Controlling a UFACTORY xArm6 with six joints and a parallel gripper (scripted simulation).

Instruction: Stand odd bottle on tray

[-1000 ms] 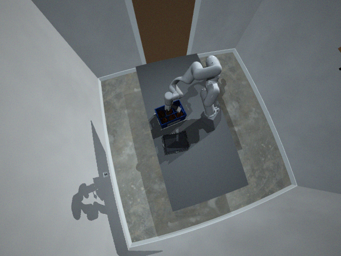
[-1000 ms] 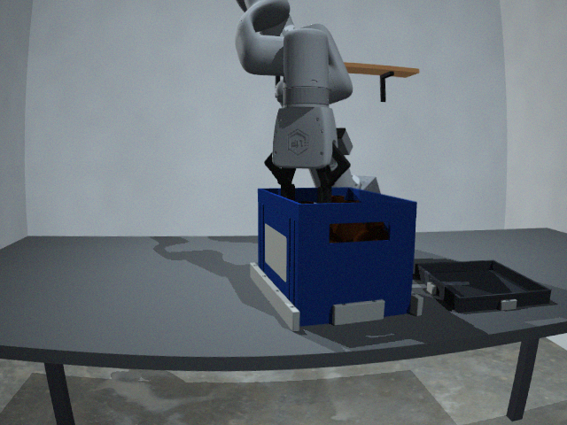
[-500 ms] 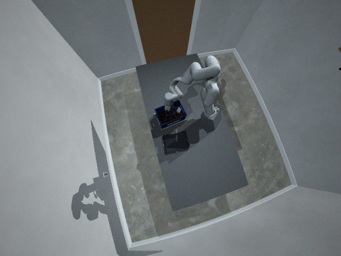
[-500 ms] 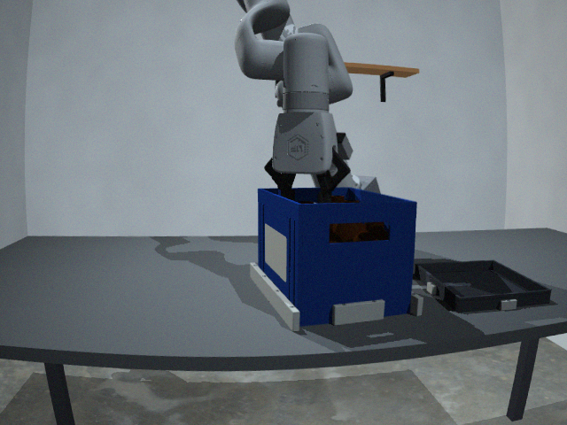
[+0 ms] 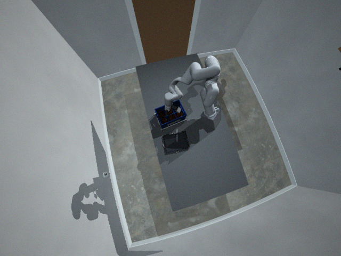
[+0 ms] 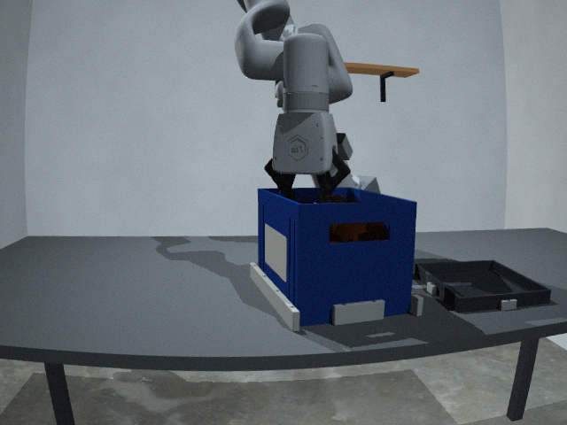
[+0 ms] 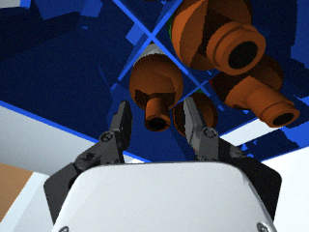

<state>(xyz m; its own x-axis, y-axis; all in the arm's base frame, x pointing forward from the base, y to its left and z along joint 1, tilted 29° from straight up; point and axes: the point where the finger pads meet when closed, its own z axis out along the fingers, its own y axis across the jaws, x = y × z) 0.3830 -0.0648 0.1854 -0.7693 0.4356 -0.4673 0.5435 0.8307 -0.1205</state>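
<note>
Right now the bottle is 7 cm below my hand. The rest, counted from my hand: blue crate: 7 cm below, 4 cm to the left, 1 cm behind; dark tray: 33 cm to the left, 15 cm below, 1 cm ahead.
</note>
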